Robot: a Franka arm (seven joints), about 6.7 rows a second.
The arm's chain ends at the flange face. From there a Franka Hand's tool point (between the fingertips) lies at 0.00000 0.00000 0.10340 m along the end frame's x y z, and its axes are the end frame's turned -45 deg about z.
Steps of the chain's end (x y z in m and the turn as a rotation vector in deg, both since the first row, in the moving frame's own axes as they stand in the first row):
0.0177, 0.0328, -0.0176, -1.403, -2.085, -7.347
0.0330, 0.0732, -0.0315, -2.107, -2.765, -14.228
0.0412, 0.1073, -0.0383, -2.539, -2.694, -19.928
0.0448, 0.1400, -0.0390, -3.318, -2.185, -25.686
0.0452, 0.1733, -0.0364, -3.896, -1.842, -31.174
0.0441, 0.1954, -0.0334, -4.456, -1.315, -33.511
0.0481, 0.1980, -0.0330, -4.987, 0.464, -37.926
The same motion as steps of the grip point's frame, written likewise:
-0.0152, 0.0351, -0.0177, 0.482, -2.466, -7.347
-0.0347, 0.0750, -0.0317, 0.465, -3.445, -14.228
-0.0533, 0.1060, -0.0385, 0.110, -3.700, -19.928
-0.0738, 0.1336, -0.0392, -0.801, -3.891, -25.686
-0.0968, 0.1589, -0.0367, -1.452, -4.057, -31.174
-0.1128, 0.1752, -0.0337, -2.221, -4.081, -33.511
-0.1091, 0.1823, -0.0334, -3.854, -3.198, -37.926

